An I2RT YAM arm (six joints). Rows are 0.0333 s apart.
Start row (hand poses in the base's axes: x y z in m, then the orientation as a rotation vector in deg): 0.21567, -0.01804, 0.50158, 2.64, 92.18, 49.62
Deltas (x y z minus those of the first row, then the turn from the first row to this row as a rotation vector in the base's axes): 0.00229, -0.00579, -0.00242, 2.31, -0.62, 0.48; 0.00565, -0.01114, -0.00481, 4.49, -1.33, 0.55; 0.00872, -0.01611, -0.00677, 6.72, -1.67, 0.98; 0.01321, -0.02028, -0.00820, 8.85, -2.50, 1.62; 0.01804, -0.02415, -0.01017, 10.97, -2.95, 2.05; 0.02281, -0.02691, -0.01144, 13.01, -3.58, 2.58; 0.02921, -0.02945, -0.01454, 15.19, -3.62, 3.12; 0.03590, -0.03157, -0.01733, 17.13, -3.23, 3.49; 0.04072, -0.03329, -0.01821, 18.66, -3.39, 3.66; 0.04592, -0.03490, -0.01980, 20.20, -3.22, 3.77; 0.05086, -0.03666, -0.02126, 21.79, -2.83, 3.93; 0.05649, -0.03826, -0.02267, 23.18, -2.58, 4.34; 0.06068, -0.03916, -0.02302, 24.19, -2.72, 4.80; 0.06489, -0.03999, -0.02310, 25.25, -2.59, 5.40
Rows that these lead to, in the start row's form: 0.21796, -0.02383, 0.49916, 3.61, 90.67, 51.78; 0.22132, -0.02918, 0.49677, 4.77, 89.05, 53.50; 0.22439, -0.03415, 0.49481, 5.85, 87.78, 55.55; 0.22888, -0.03832, 0.49338, 6.46, 86.10, 57.62; 0.23371, -0.04219, 0.49141, 7.40, 84.73, 59.54; 0.23848, -0.04495, 0.49014, 8.13, 83.21, 61.43; 0.24488, -0.04749, 0.48704, 9.21, 82.15, 63.51; 0.25157, -0.04961, 0.48425, 10.45, 81.57, 65.33; 0.25639, -0.05133, 0.48337, 11.32, 80.65, 66.59; 0.26159, -0.05294, 0.48178, 12.38, 80.00, 67.86; 0.26653, -0.05470, 0.48032, 13.55, 79.53, 69.23; 0.27216, -0.05630, 0.47891, 14.32, 79.04, 70.62; 0.27635, -0.05720, 0.47856, 14.60, 78.41, 71.70; 0.28056, -0.05803, 0.47848, 14.93, 78.00, 72.98
